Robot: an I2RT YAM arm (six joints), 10 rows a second.
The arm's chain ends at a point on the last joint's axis. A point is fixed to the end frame.
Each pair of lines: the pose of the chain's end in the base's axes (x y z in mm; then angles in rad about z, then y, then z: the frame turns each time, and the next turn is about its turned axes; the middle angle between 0 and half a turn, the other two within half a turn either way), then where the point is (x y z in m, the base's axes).
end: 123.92 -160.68 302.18 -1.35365 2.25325 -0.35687
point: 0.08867 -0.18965 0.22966
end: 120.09 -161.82 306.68 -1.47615 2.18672 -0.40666
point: 0.08004 -0.19242 0.23740
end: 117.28 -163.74 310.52 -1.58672 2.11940 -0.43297
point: 0.07295 -0.19491 0.24416
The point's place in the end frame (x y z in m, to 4 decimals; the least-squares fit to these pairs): 0.0547 -0.0230 0.0618
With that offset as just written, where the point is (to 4 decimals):
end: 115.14 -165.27 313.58 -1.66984 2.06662 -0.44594
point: 0.0675 -0.1963 0.2495
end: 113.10 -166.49 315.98 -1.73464 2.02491 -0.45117
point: 0.0629 -0.1971 0.2536
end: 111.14 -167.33 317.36 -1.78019 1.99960 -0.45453
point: 0.0591 -0.1971 0.2562
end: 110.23 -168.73 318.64 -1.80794 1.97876 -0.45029
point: 0.0573 -0.1983 0.2581
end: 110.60 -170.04 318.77 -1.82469 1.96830 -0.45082
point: 0.0570 -0.1993 0.2587
